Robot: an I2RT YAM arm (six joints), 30 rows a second.
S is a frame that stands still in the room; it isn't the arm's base.
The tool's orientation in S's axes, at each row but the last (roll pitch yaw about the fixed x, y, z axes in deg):
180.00, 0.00, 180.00
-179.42, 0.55, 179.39
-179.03, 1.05, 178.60
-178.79, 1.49, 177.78
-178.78, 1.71, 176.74
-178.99, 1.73, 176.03
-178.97, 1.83, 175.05
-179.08, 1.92, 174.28
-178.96, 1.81, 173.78
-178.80, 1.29, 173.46
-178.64, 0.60, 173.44
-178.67, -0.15, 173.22
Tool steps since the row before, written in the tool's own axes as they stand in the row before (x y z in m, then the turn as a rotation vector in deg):
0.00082, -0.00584, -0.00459, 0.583, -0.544, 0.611
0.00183, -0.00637, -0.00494, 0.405, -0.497, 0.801
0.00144, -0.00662, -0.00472, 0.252, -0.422, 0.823
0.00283, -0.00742, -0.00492, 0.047, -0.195, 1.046
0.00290, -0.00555, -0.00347, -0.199, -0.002, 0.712
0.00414, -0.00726, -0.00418, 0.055, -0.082, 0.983
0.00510, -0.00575, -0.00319, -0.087, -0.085, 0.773
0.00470, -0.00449, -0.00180, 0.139, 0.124, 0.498
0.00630, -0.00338, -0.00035, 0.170, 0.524, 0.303
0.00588, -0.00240, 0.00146, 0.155, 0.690, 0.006
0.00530, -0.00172, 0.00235, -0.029, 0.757, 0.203
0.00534, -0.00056, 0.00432, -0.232, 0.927, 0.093
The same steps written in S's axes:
-0.00082, -0.00584, 0.00459, -0.583, -0.544, -0.611
-0.00195, -0.00630, 0.00499, -0.403, -0.501, -0.800
-0.00169, -0.00650, 0.00480, -0.248, -0.430, -0.820
-0.00324, -0.00719, 0.00500, -0.028, -0.216, -1.043
-0.00331, -0.00530, 0.00350, 0.219, -0.030, -0.706
-0.00476, -0.00687, 0.00418, -0.032, -0.097, -0.983
-0.00567, -0.00522, 0.00313, 0.103, -0.108, -0.768
-0.00518, -0.00396, 0.00171, -0.110, 0.128, -0.504
-0.00664, -0.00267, 0.00021, -0.103, 0.533, -0.318
-0.00609, -0.00175, -0.00154, -0.075, 0.703, -0.024
-0.00544, -0.00116, -0.00236, 0.117, 0.743, -0.221
-0.00539, -0.00002, -0.00429, 0.339, 0.891, -0.115

